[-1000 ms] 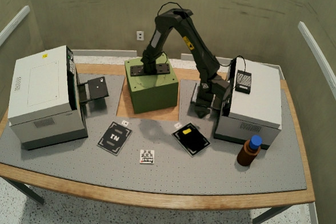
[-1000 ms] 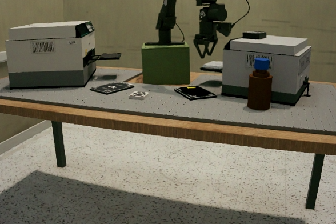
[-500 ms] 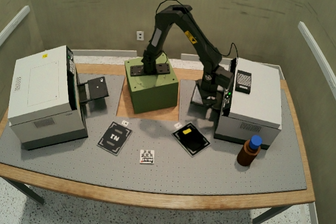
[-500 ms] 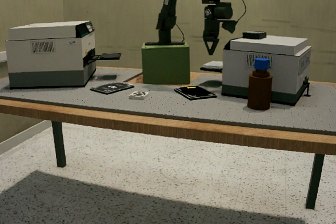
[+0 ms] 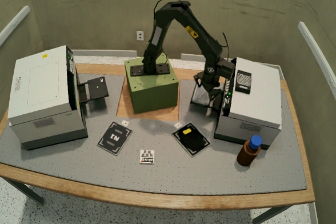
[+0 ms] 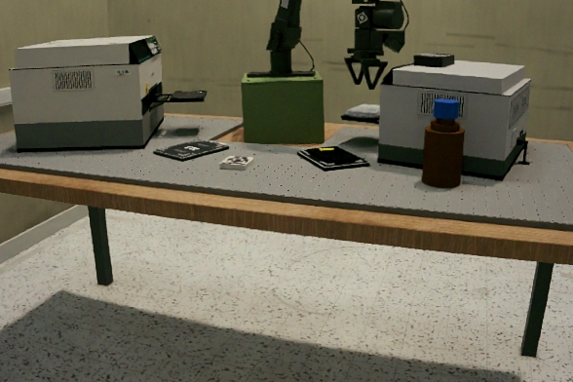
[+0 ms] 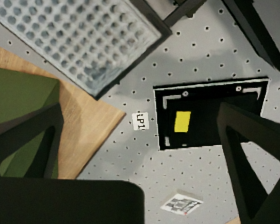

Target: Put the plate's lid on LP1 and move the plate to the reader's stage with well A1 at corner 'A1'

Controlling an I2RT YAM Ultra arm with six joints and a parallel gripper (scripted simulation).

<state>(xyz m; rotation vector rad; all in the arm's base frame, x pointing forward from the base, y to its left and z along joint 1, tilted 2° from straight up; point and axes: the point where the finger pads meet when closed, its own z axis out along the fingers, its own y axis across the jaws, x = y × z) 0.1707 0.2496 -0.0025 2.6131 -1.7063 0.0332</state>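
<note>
Now: hand 90 mm above the clear well plate, 70 mm past it and 10 mm to the right of it. The rest, counted from my hand: lid (160 mm below, 150 mm ahead, 70 mm to the right).
</note>
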